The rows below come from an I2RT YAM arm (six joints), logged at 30 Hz.
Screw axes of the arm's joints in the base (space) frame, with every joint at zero. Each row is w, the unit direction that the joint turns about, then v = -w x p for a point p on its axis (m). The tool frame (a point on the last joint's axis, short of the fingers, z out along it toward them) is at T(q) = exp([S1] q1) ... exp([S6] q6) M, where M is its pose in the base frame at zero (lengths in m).
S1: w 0 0 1 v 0 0 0
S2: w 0 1 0 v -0.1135 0 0.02
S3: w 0 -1 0 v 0.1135 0 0.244
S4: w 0 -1 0 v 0.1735 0 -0.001
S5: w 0 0 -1 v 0 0.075 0
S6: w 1 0 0 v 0 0.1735 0
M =
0 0 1 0.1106
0 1 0 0
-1 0 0 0.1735
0 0 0 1
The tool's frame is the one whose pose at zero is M.
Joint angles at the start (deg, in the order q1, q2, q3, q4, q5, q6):
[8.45 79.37 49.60 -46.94 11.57 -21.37]
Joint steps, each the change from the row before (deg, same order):
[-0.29 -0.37 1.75 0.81 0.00 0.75]
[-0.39 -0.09 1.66 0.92 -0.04 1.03]
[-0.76 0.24 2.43 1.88 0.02 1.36]
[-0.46 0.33 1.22 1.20 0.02 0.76]
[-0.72 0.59 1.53 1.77 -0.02 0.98]
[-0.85 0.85 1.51 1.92 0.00 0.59]
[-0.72 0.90 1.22 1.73 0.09 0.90]
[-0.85 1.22 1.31 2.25 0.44 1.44]
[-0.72 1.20 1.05 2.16 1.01 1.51]
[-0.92 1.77 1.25 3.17 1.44 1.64]
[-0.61 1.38 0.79 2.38 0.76 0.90]
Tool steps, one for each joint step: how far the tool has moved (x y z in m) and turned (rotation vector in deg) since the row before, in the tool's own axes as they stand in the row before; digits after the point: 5 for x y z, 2 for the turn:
[-0.00661 -0.00571 -0.00803 1.08 -2.60 1.61]
[-0.00677 -0.00579 -0.00641 0.95 -2.36 1.93]
[-0.01103 -0.00935 -0.00765 1.52 -3.54 2.87]
[-0.00627 -0.00494 -0.00259 0.80 -1.81 1.59]
[-0.00832 -0.00677 -0.00217 1.02 -2.33 2.15]
[-0.00853 -0.00709 -0.00044 1.06 -2.17 1.83]
[-0.00720 -0.00577 0.00102 0.95 -1.69 1.91]
[-0.00824 -0.00661 0.00275 1.41 -1.85 2.61]
[-0.00702 -0.00560 0.00372 1.80 -1.47 2.52]
[-0.00901 -0.00664 0.00673 2.44 -1.96 2.98]
[-0.00596 -0.00365 0.00608 1.42 -1.39 1.81]

